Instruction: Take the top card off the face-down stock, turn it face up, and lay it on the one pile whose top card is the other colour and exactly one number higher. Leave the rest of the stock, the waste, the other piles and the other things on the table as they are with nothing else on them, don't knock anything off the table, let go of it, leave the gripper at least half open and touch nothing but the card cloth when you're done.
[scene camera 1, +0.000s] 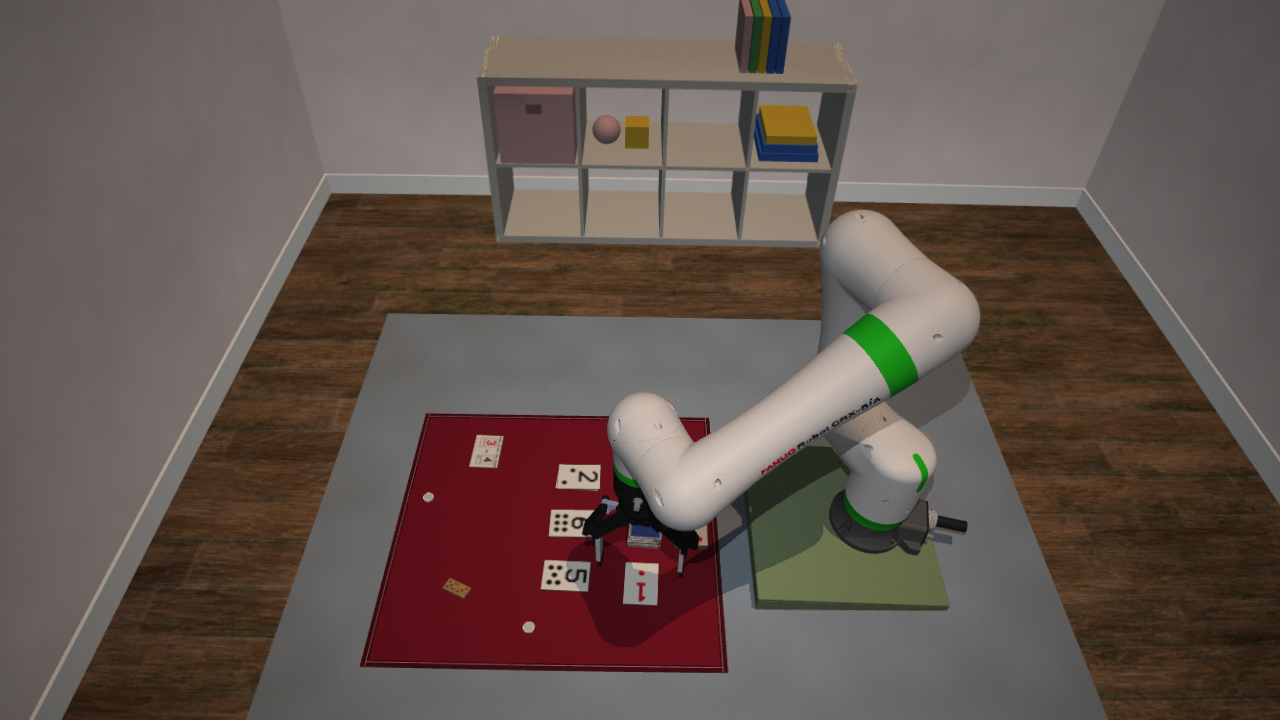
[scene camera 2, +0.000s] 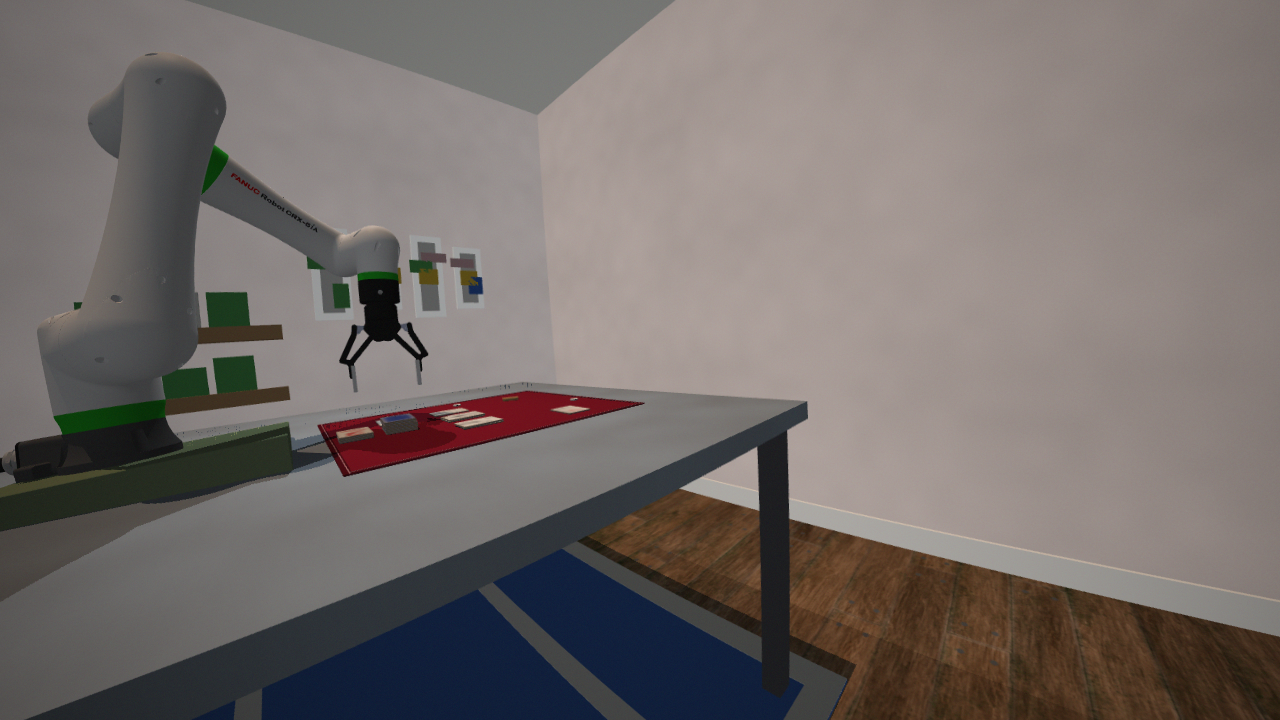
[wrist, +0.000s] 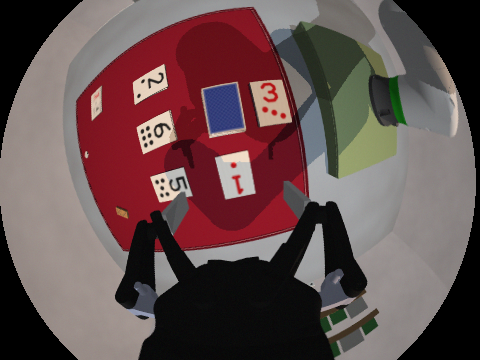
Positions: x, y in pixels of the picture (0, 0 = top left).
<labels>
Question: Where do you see my gripper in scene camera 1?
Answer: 639, 560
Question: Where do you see my gripper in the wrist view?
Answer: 234, 195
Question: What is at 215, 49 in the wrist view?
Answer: A red card cloth.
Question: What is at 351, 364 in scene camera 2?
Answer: My gripper.
</labels>
